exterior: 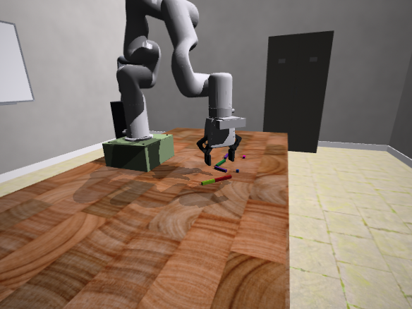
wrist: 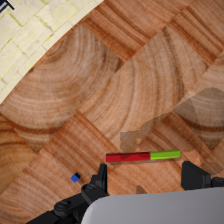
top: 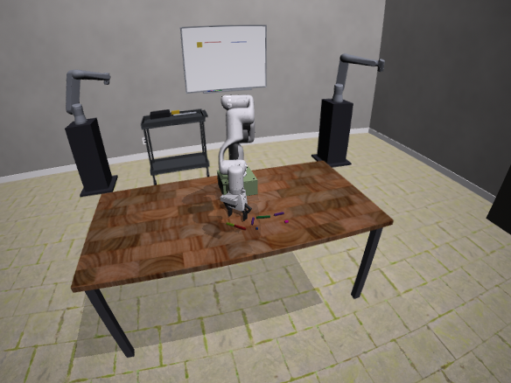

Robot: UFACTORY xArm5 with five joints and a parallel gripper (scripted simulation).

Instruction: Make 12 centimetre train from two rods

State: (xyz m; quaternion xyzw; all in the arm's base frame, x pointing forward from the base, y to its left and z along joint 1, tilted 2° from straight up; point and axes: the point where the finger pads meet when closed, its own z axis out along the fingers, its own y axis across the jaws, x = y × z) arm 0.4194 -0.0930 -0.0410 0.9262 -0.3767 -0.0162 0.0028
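Now: hand 1 cm short of the red rod, 1 cm to the right of it and 7 cm above it. From my hand the other things lie so: green rod 5 cm behind, 16 cm to the left, 7 cm below; then small blue rod 4 cm ahead, 9 cm to the left, 7 cm below; then lime rod 3 cm behind, 4 cm to the right, 7 cm below.
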